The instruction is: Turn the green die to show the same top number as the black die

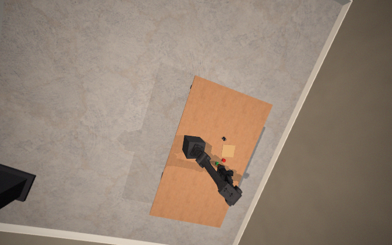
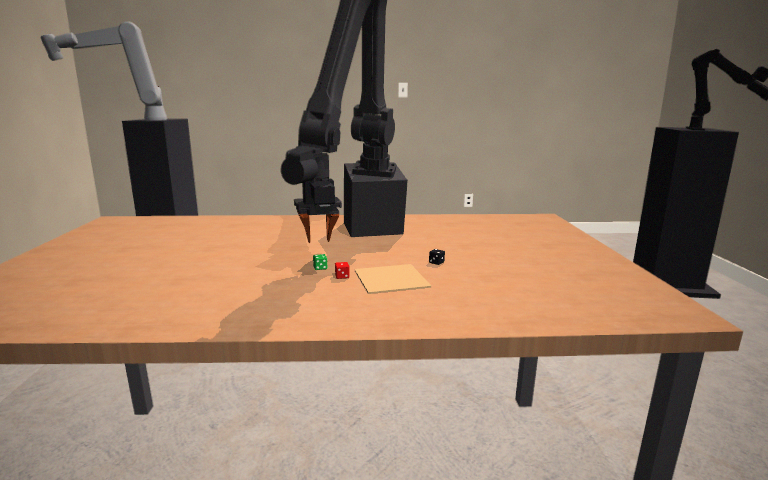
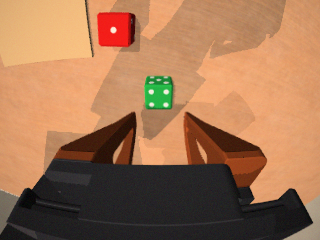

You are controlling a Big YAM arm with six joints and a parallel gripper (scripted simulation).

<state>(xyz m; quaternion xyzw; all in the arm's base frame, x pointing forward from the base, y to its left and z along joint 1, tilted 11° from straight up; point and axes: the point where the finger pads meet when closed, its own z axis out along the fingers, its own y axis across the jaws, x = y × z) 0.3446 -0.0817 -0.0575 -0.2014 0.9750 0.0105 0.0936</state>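
My gripper is now 60 mm above the green die. Also, from my hand: red die (50 mm ahead, 70 mm to the left, 60 mm below); then tan mat (40 mm ahead, 180 mm to the left, 70 mm below); then black die (80 mm behind, 280 mm to the left, 60 mm below).
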